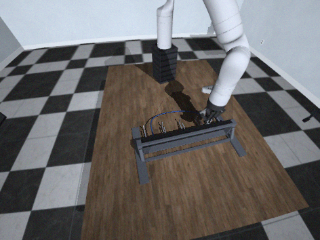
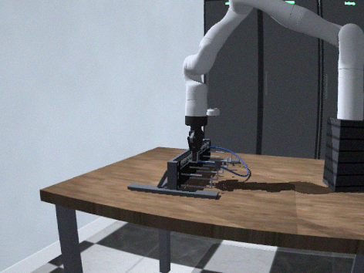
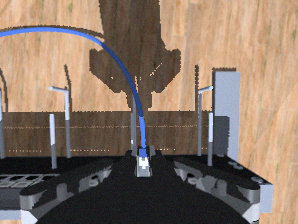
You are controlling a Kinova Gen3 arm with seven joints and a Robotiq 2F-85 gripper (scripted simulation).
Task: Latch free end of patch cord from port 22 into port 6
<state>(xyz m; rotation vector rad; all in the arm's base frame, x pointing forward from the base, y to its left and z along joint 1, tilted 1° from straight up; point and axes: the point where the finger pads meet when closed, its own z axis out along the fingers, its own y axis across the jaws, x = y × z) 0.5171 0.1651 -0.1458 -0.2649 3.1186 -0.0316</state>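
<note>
Right now my hand is 1 cm short of the plug and 1 cm above it.
</note>
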